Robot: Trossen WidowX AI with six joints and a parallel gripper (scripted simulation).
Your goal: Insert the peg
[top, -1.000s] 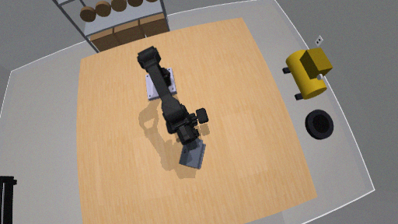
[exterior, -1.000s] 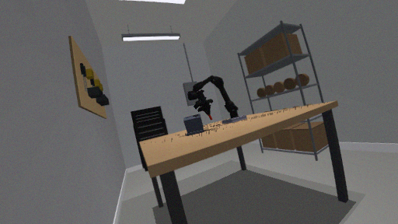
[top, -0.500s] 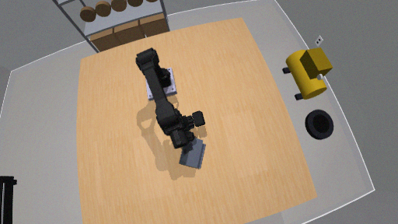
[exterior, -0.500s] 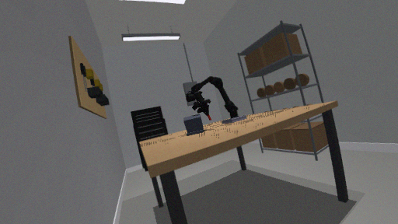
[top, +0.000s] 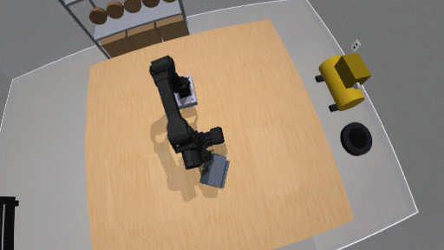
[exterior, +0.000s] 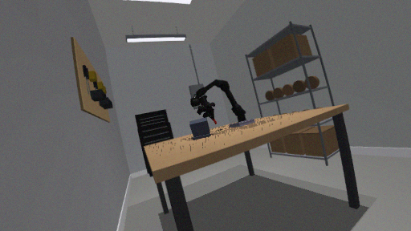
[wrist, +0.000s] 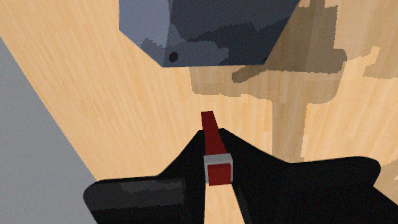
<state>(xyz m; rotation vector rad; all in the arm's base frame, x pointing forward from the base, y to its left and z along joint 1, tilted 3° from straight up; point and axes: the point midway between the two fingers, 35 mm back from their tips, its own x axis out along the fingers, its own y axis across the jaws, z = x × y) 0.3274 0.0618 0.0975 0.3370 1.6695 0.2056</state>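
The grey sloped panel lies 110 mm ahead of my gripper tip, 20 mm to the right of it and 30 mm below it. Round my gripper tip: red peg (10 mm to the right, 20 mm above).
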